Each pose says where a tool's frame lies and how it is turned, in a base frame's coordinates. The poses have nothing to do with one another.
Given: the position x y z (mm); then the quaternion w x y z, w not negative.
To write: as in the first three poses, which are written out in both.
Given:
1: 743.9 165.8 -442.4 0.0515 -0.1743 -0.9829 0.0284
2: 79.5 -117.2 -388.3 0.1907 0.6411 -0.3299 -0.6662
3: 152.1 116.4 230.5 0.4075 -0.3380 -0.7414 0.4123
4: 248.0 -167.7 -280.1 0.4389 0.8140 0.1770 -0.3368
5: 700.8 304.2 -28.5 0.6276 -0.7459 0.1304 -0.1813
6: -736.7 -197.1 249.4 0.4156 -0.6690 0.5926 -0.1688
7: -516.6 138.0 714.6 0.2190 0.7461 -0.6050 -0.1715
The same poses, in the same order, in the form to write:
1: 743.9 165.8 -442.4 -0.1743 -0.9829 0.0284 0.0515
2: 79.5 -117.2 -388.3 0.6411 -0.3299 -0.6662 0.1907
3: 152.1 116.4 230.5 -0.3380 -0.7414 0.4123 0.4075
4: 248.0 -167.7 -280.1 0.8140 0.1770 -0.3368 0.4389
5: 700.8 304.2 -28.5 -0.7459 0.1304 -0.1813 0.6276
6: -736.7 -197.1 249.4 -0.6690 0.5926 -0.1688 0.4156
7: -516.6 138.0 714.6 0.7461 -0.6050 -0.1715 0.2190
